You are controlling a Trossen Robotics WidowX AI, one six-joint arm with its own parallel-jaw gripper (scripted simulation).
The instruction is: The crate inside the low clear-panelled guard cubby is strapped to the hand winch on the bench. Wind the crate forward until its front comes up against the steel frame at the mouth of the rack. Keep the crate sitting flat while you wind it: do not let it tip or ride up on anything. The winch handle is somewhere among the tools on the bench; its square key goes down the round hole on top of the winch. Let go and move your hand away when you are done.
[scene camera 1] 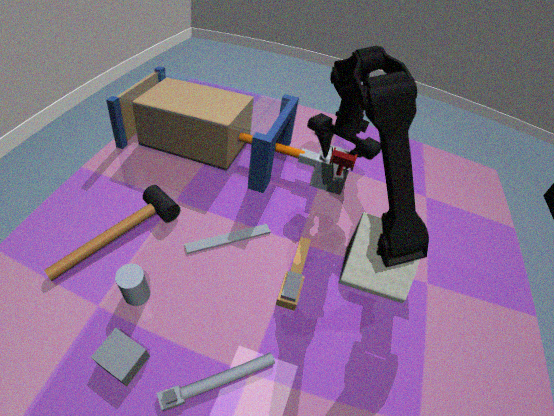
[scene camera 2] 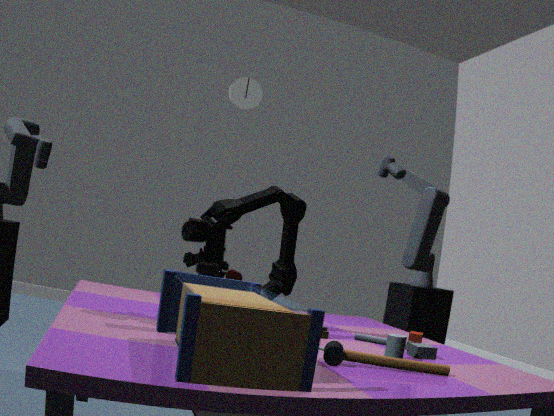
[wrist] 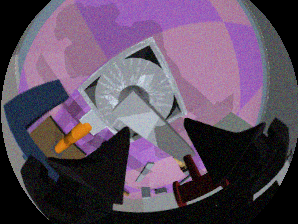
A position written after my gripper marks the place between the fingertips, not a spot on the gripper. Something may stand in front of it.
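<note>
Grey winch (wrist: 142,66). Mallet (scene camera 1: 158,202) (scene camera 2: 334,354). Flat grey bar (scene camera 1: 206,243). Grey block (scene camera 1: 119,355). My gripper (scene camera 1: 335,163) (wrist: 157,126).
</note>
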